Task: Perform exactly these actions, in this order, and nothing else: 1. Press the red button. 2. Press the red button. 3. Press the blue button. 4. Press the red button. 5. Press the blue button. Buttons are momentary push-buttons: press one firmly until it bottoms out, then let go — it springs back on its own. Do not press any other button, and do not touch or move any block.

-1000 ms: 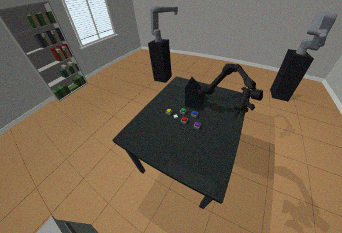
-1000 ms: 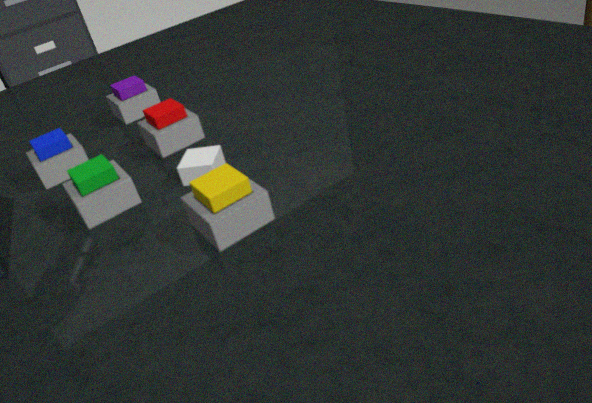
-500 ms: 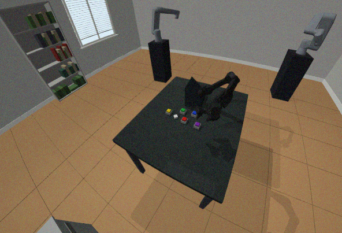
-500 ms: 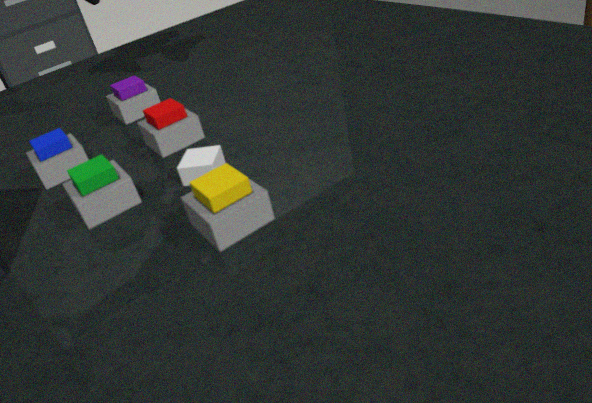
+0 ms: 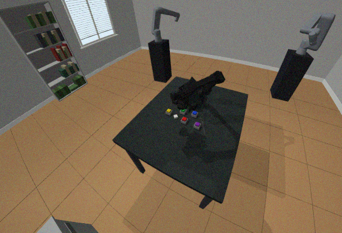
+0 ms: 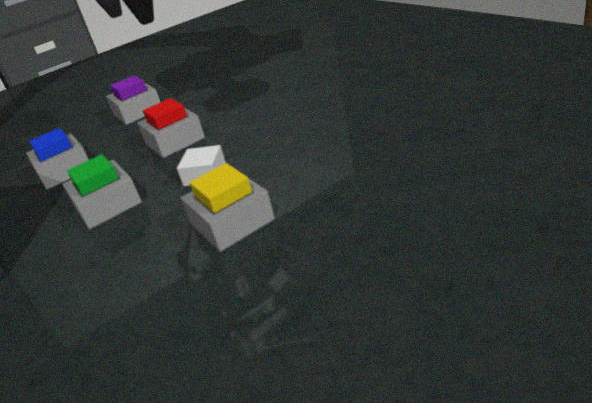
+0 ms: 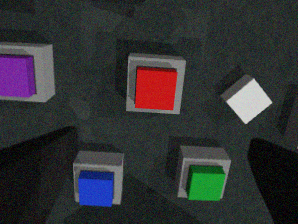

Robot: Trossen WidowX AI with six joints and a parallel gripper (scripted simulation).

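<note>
My gripper tip is 90 mm above the red button. From my gripper tip the other things lie so: green button 100 mm behind, 90 mm below, 50 mm to the right; then blue button 100 mm behind, 90 mm below, 60 mm to the left; then small white block 120 mm below, 90 mm to the right, 20 mm behind.
</note>
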